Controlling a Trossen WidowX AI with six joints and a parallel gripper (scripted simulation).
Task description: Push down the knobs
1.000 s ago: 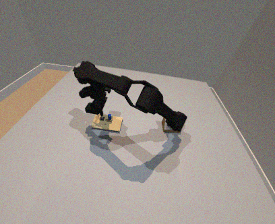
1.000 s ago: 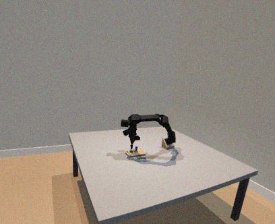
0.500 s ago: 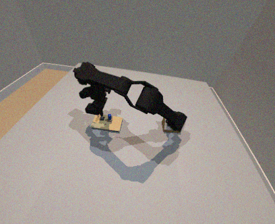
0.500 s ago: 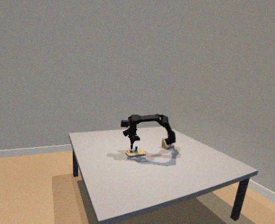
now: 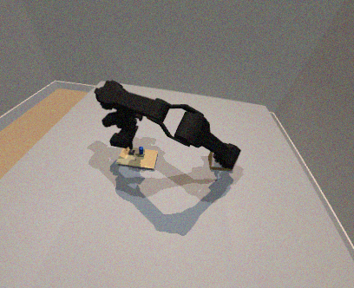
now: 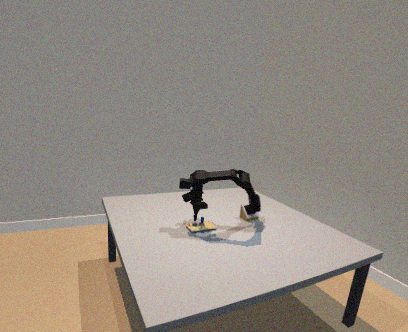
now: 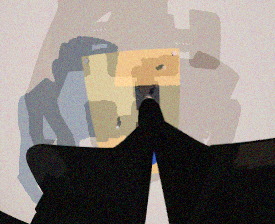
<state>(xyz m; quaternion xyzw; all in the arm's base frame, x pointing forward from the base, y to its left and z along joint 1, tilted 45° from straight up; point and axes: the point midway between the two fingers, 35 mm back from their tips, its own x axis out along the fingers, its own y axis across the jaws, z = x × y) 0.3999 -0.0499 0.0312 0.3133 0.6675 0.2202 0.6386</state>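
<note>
Right now the black knob is 1 cm below my gripper tip. Round my gripper tip: blue knob 4 cm behind, 1 cm to the left, 4 cm below.
</note>
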